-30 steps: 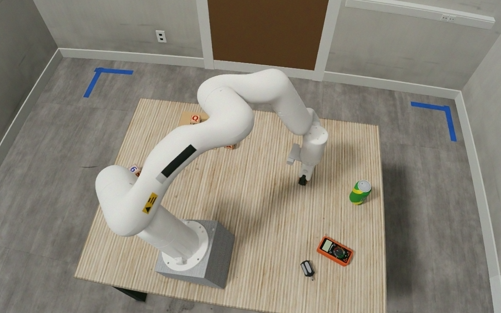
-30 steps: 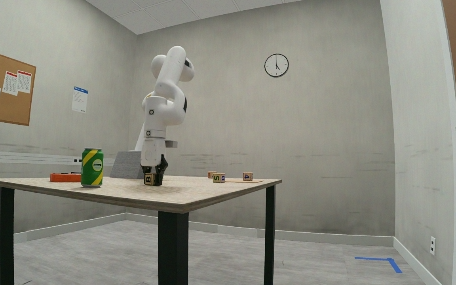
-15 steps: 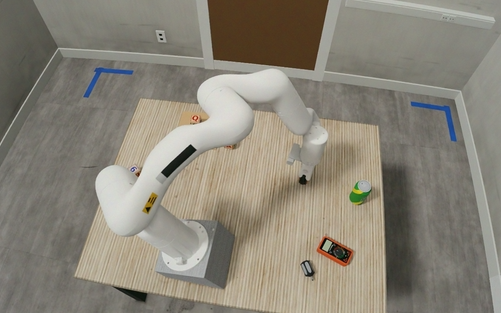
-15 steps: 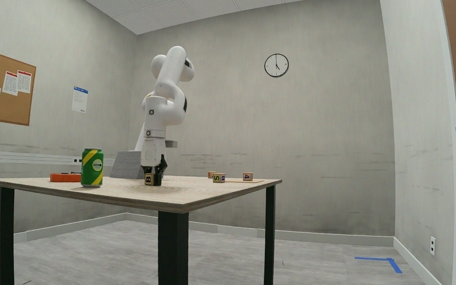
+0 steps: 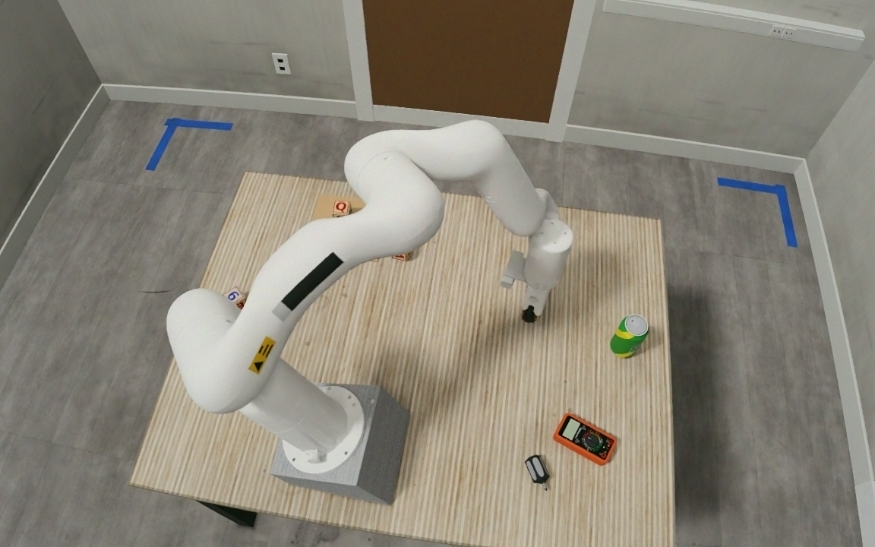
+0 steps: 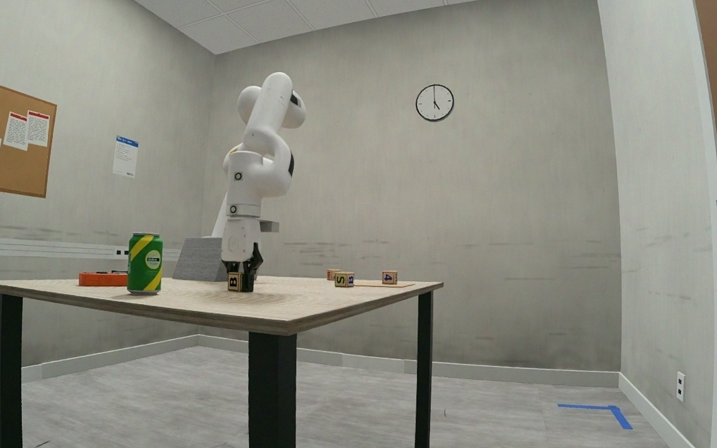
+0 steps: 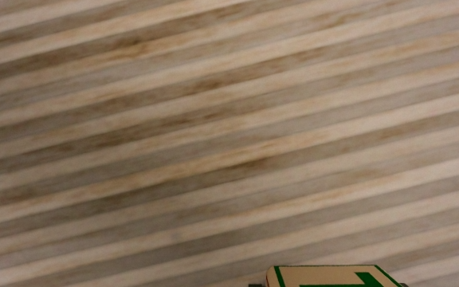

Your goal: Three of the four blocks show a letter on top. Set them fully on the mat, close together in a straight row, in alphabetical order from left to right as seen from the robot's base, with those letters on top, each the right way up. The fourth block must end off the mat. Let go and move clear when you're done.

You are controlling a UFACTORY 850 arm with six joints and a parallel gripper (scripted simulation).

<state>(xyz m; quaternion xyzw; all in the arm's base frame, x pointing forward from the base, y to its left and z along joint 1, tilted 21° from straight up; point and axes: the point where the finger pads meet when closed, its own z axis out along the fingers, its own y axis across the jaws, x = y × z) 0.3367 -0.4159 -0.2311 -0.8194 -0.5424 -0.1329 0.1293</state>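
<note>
The G block lies right at my hand. From my hand the other things lie so: soda can 100 mm behind, 220 mm to the right, 40 mm above; X block 180 mm ahead, 320 mm to the left; orange multimeter 330 mm behind, 90 mm to the right.
</note>
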